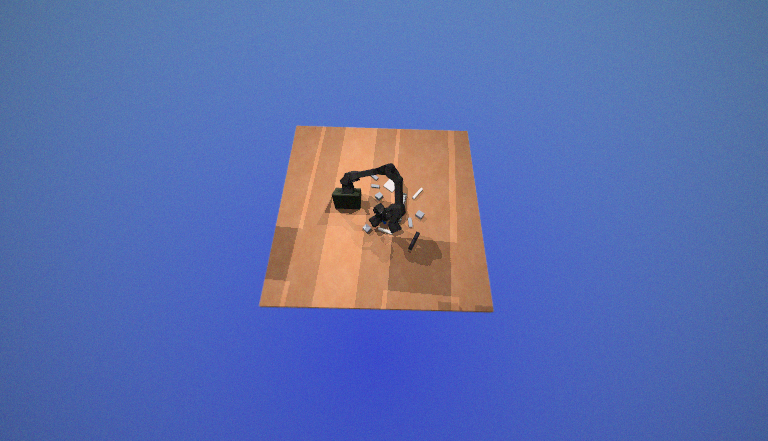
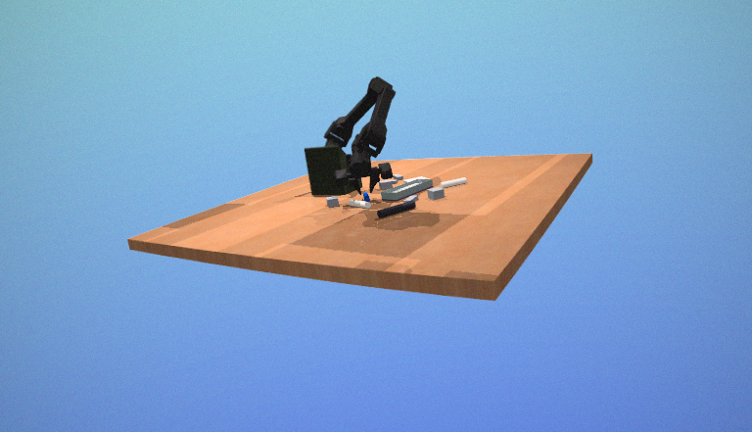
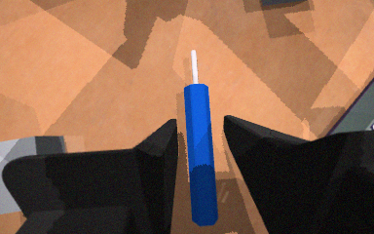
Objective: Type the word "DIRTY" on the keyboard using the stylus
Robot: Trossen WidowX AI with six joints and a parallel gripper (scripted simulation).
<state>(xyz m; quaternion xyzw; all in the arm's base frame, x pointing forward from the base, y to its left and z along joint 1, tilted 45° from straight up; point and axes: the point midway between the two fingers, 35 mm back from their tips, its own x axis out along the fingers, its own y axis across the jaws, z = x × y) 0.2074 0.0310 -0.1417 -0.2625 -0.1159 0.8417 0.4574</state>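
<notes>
Now: gripper tip 10 mm past the stylus, 10 mm to the right of it and 10 mm above it. Round my gripper tip: black bar 230 mm ahead, 140 mm to the right, 10 mm below; stylus tip 30 mm behind, 30 mm to the left, 10 mm below; grey block 70 mm behind, 100 mm to the right, 10 mm below.
</notes>
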